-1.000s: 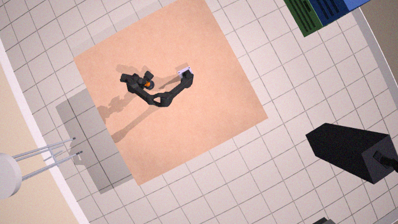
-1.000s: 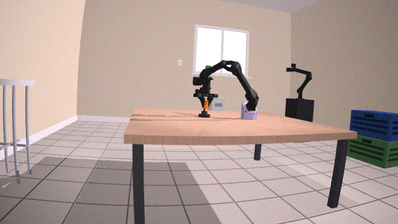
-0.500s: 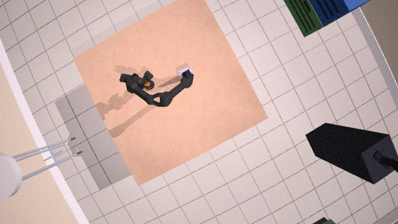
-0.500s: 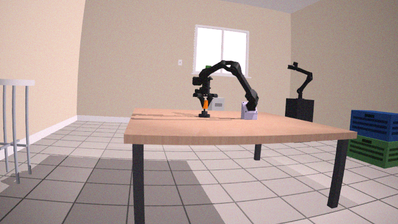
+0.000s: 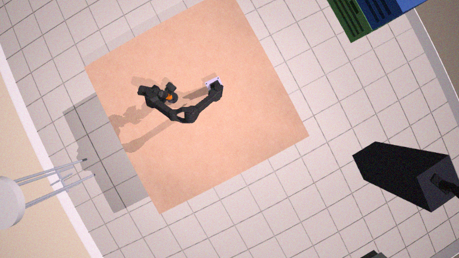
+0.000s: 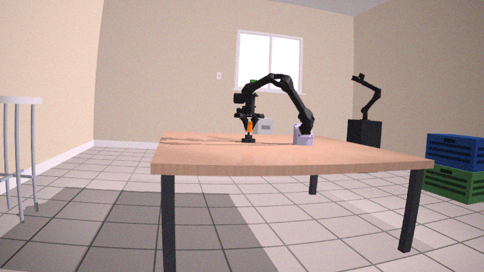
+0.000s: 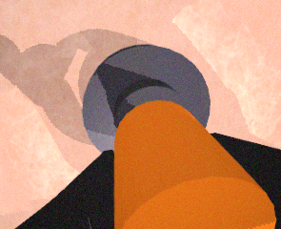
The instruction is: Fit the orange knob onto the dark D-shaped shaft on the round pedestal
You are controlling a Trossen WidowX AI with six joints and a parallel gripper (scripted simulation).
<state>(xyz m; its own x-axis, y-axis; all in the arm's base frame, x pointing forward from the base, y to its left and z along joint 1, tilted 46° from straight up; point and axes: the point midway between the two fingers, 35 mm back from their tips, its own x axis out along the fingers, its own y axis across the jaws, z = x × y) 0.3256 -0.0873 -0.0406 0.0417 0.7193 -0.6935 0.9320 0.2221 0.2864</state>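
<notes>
The orange knob is 20 mm above my gripper tip. Round my gripper tip: round pedestal (40 mm below).
</notes>
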